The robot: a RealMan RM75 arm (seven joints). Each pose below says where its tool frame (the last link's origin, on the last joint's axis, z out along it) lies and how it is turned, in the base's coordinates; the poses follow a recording.
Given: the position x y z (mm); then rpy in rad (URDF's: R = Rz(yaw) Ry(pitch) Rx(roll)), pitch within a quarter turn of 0, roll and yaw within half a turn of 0.
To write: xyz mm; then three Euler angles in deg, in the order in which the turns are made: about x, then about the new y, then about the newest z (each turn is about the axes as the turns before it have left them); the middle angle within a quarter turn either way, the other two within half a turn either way. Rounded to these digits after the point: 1 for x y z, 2 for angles.
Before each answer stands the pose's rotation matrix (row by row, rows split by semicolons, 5 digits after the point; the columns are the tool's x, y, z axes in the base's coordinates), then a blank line. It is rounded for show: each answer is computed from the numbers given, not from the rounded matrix.
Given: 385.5 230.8 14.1 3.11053 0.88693 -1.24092
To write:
0.20465 -0.93783 -0.28035; -0.59773 -0.34655 0.72293; -0.77514 0.01962 -0.63149

385.5 230.8 14.1 -131.14 -16.28 77.69
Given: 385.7 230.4 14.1 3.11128 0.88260 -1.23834
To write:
0.20729 -0.93717 -0.28062; -0.60037 -0.34834 0.71987; -0.77239 0.01925 -0.63485

385.7 230.4 14.1 -131.41 -16.30 77.53
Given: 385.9 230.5 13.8 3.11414 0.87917 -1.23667
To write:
0.20916 -0.93741 -0.27842; -0.60252 -0.34779 0.71834; -0.77021 0.01751 -0.63755

385.9 230.5 13.8 -131.59 -16.17 77.42
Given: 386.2 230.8 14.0 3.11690 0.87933 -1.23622
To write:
0.20939 -0.93802 -0.27619; -0.60231 -0.34623 0.71927; -0.77031 0.01574 -0.63747

386.2 230.8 14.0 -131.55 -16.03 77.42
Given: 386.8 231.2 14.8 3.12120 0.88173 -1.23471
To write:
0.20969 -0.93867 -0.27375; -0.60024 -0.34458 0.72178; -0.77184 0.01297 -0.63568

386.8 231.2 14.8 -131.37 -15.89 77.41
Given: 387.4 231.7 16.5 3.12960 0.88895 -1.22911
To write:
0.21117 -0.93900 -0.27144; -0.59379 -0.34383 0.72746; -0.77641 0.00756 -0.63018

387.4 231.7 16.5 -130.90 -15.75 77.33
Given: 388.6 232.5 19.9 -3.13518 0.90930 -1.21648
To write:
0.21313 -0.93962 -0.26775; -0.57614 -0.34220 0.74227; -0.78907 -0.00394 -0.61429

388.6 232.5 19.9 -129.61 -15.53 77.22
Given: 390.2 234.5 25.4 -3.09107 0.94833 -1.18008
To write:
0.22205 -0.93908 -0.26233; -0.53910 -0.34243 0.76949; -0.81244 -0.02944 -0.58230

390.2 234.5 25.4 -127.12 -15.21 76.70
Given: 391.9 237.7 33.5 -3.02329 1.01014 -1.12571
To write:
0.22893 -0.93930 -0.25555; -0.47994 -0.33731 0.80987; -0.84691 -0.06276 -0.52803

391.9 237.7 33.5 -123.10 -14.81 76.30
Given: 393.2 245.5 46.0 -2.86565 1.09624 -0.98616
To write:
0.25219 -0.93612 -0.24513; -0.38105 -0.32892 0.86407; -0.88950 -0.12450 -0.43966

393.2 245.5 46.0 -116.97 -14.19 74.92
